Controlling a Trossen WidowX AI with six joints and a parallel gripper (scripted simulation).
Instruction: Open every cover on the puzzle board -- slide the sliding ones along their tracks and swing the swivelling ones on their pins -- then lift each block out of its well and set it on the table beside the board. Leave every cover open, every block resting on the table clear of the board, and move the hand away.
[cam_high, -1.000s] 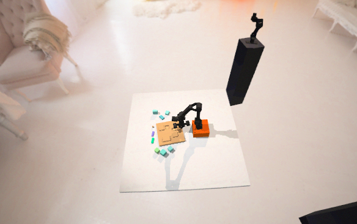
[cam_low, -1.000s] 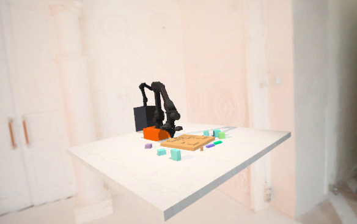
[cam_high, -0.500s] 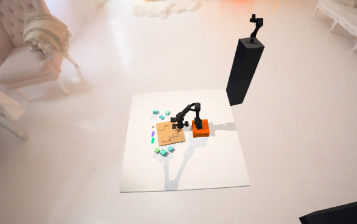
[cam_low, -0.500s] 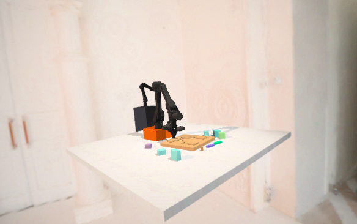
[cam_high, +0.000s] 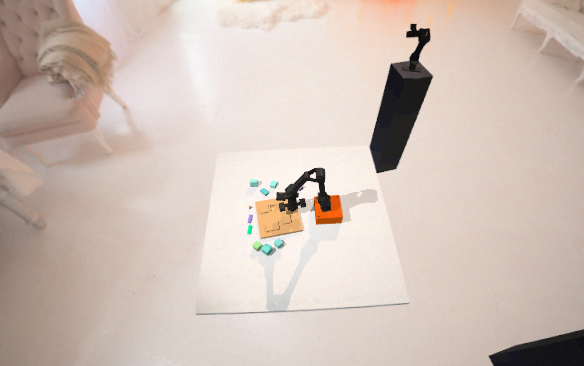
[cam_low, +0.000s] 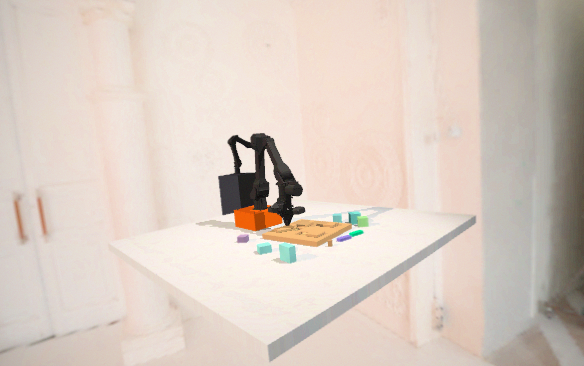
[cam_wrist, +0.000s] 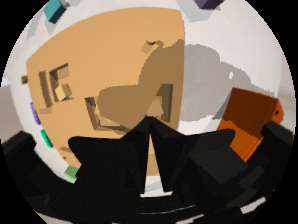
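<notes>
Now: the tan puzzle board 12 cm ahead of my gripper tip and 1 cm to the left of it. Also, from my gripper tip: purple bar 31 cm ahead, 3 cm to the right, 2 cm below; green bar 32 cm ahead, 6 cm to the left, 2 cm below; purple block 20 cm to the right, 10 cm behind, 1 cm below.
</notes>
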